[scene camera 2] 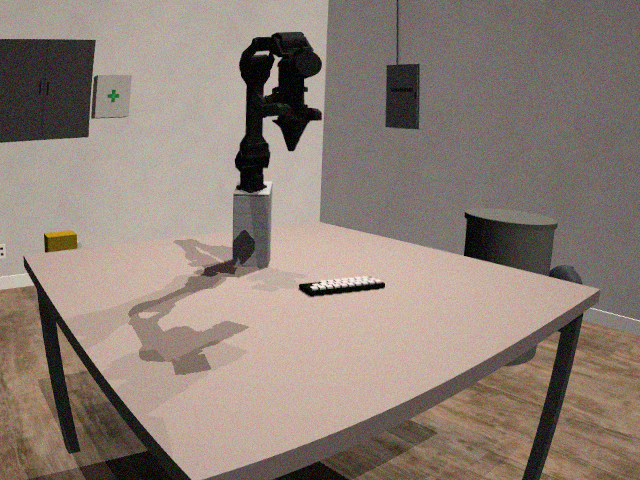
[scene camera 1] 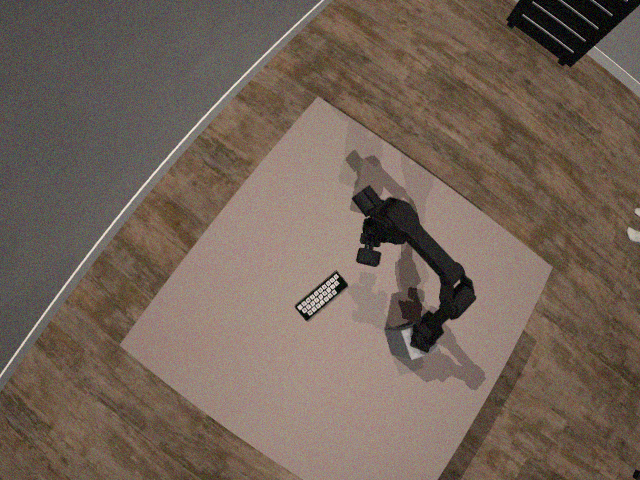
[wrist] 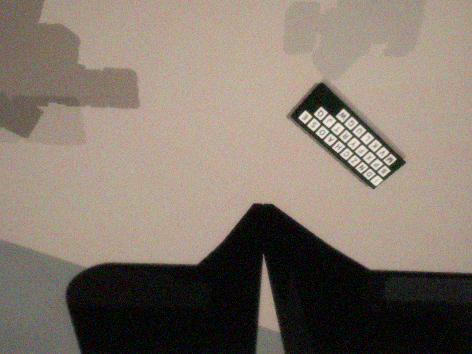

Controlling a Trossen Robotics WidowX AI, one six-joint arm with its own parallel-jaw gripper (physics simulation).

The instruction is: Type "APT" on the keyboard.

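Where they show: gripper, fingertip midpoint: (scene camera 2: 291, 151) (scene camera 1: 365, 237) (wrist: 261, 213); arm's base at its link origin: (scene camera 2: 251, 187) (scene camera 1: 421, 340).
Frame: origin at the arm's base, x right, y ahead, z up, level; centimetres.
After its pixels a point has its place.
A small dark keyboard (scene camera 1: 321, 295) {x 2.1, y 34.9, z -20.1 cm} (scene camera 2: 342, 285) {x 4.5, y 36.4, z -20.2 cm} (wrist: 349, 140) {x 2.3, y 34.6, z -20.4 cm} with white keys lies flat on the table. In the wrist view it sits slanted, right of and above the fingertips, its letters roughly upside down. The A key (wrist: 330, 140) {x 5.5, y 35.3, z -20.1 cm} is in the long row, the T key (wrist: 337, 129) {x 5.1, y 33.3, z -20.1 cm} and the P key (wrist: 376, 164) {x -3.7, y 37.4, z -20.1 cm} in the middle row. My gripper (scene camera 2: 292, 148) {x 20.0, y 32.3, z 11.8 cm} (wrist: 261, 213) {x 20.0, y 32.3, z 11.8 cm} is shut and empty, pointing down high above the table, clear of the keyboard. In scene camera 1 the arm hides the fingertips from sight.
The table (scene camera 1: 232, 310) {x -16.9, y 62.4, z -21.9 cm} (scene camera 2: 361, 361) {x 36.2, y 63.9, z -21.9 cm} bears a grey pedestal (scene camera 2: 251, 227) {x 3.2, y 3.7, z -10.7 cm} under the arm's base. Shadows of the arm fall across the table top. A grey bin (scene camera 2: 509, 242) stands behind the table, and a yellow box (scene camera 2: 60, 241) is at the far left.
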